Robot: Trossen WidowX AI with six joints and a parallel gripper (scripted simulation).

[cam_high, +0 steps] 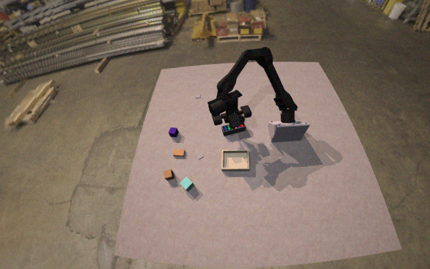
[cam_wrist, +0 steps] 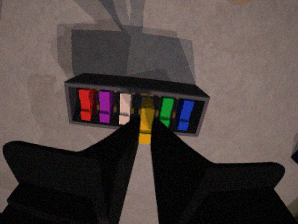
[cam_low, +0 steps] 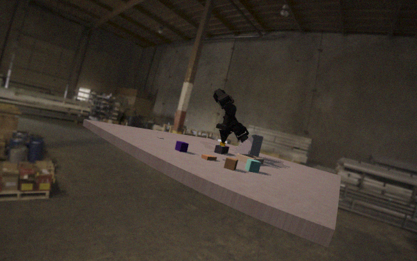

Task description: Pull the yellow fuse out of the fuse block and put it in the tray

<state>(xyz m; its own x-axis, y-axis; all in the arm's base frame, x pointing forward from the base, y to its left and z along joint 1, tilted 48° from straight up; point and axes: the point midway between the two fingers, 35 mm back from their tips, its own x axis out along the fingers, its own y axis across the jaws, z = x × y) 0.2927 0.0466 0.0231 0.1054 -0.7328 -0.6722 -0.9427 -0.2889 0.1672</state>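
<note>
Now: the beige tray 20 mm behind my gripper tip, 180 mm to the left of it and 50 mm below it. Also, from my gripper tip: yellow fuse: 10 mm below.
</note>
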